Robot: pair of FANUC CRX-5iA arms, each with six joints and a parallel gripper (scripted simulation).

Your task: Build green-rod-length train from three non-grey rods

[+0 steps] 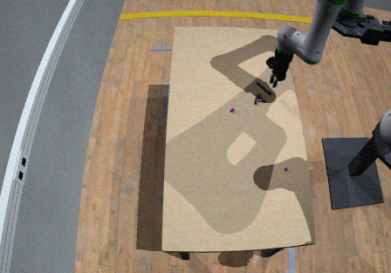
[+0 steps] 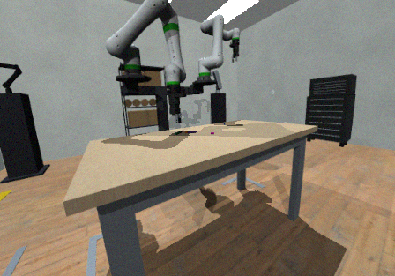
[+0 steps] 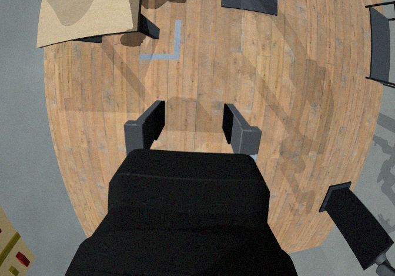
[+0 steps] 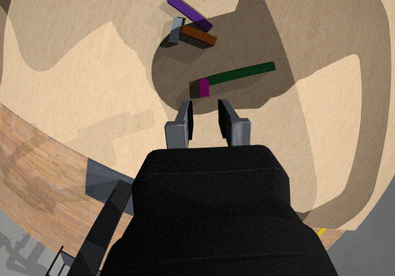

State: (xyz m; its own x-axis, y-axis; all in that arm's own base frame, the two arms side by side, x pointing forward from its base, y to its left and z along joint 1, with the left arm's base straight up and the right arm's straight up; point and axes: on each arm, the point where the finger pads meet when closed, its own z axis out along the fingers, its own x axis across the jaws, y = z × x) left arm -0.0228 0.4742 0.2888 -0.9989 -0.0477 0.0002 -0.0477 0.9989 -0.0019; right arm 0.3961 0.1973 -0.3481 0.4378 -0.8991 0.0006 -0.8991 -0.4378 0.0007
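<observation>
Right now my right hand is 5 cm short of the green rod, 3 cm to the left of it and 8 cm above it. Round my right hand: orange rod (7 cm ahead, 3 cm to the left, 8 cm below); then grey rod (6 cm ahead, 6 cm to the left, 8 cm below); then purple rod (9 cm ahead, 5 cm to the left, 8 cm below).
</observation>
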